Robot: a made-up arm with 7 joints.
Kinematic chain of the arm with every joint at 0, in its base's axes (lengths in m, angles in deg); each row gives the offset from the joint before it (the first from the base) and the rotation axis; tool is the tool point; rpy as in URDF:
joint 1: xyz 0 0 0.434 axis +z
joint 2: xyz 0 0 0 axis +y
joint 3: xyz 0 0 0.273 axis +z
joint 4: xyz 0.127 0 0 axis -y
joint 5: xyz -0.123 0 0.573 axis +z
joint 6: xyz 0 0 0 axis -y
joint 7: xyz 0.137 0 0 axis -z
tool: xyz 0 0 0 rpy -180 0 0
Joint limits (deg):
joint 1: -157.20..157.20
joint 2: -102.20..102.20
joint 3: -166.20..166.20
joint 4: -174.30..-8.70
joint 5: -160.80..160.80
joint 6: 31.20..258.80
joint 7: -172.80..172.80
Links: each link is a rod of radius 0.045 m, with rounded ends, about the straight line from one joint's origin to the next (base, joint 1, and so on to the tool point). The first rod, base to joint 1, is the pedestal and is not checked.
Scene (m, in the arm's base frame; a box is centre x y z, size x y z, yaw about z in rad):
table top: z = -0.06
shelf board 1: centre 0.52 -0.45 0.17 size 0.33 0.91 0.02 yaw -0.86
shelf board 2: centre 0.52 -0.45 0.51 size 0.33 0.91 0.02 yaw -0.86
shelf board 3: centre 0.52 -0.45 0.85 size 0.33 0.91 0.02 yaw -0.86
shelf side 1: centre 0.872 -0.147 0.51 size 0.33 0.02 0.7 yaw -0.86
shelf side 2: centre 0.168 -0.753 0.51 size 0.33 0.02 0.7 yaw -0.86
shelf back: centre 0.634 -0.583 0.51 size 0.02 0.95 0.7 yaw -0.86
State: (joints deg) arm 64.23 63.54 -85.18 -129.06 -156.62 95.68 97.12
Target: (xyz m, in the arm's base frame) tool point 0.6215 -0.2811 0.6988
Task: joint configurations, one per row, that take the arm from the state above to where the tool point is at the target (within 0.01 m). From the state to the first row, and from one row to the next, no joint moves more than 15 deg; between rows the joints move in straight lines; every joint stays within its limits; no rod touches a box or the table.
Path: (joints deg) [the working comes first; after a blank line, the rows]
Joints at the target: 81.02 79.39 -114.62 -132.59 -157.49 97.91 97.12
Straight joint move there: touches shelf board 2.

1: 77.71 66.13 -87.79 -137.68 -157.67 107.58 97.12
2: 91.19 68.71 -90.40 -146.29 -158.71 119.48 97.12
3: 104.67 71.30 -93.01 -154.91 -159.76 131.38 97.12
4: 118.15 73.88 -95.63 -163.52 -160.80 143.29 97.12
5: 120.27 83.32 -105.80 -162.65 -160.80 140.63 97.12
6: 122.40 92.76 -115.96 -161.78 -160.80 137.97 97.12
7: 124.52 102.20 -126.13 -160.91 -160.80 135.32 97.12
8: 110.02 94.60 -122.30 -151.47 -159.70 122.85 97.12
9: 95.52 86.99 -118.46 -142.03 -158.59 110.38 97.12
10: 81.02 79.39 -114.62 -132.59 -157.49 97.91 97.12

